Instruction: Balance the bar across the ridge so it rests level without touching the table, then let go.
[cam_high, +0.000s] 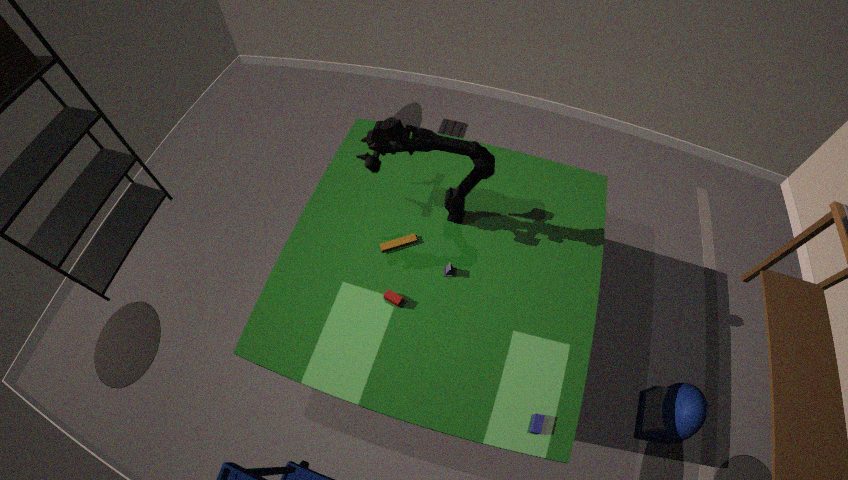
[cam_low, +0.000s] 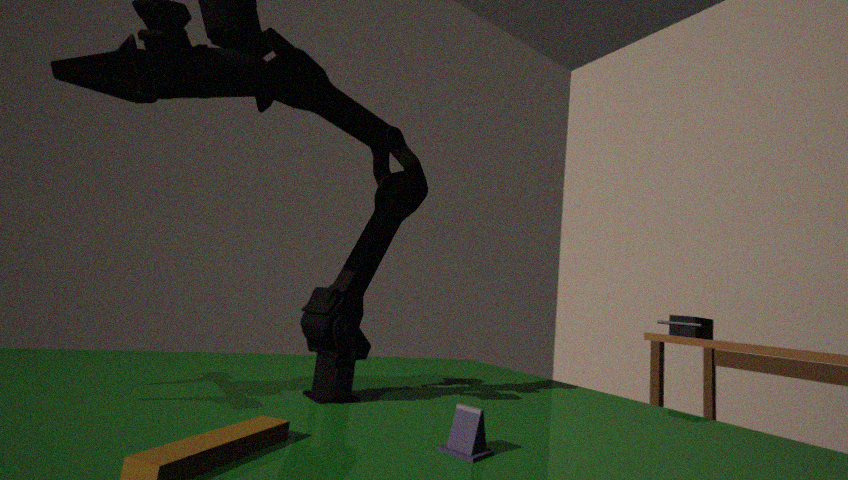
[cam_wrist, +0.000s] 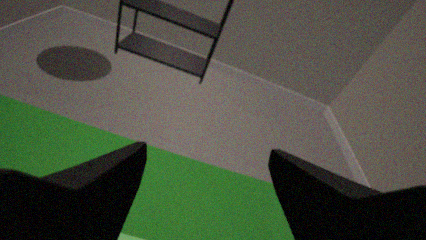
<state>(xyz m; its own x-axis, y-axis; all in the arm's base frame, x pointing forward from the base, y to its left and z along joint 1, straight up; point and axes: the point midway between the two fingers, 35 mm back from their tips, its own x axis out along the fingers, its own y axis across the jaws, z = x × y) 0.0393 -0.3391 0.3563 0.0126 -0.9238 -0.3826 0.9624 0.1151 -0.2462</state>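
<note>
My gripper tip is 16 cm short of the orange bar, 18 cm to the right of it and 33 cm above it. The rest, counted from my gripper tip: red block 39 cm ahead, 25 cm to the left, 33 cm below; purple block 70 cm ahead, 87 cm to the left, 33 cm below.
</note>
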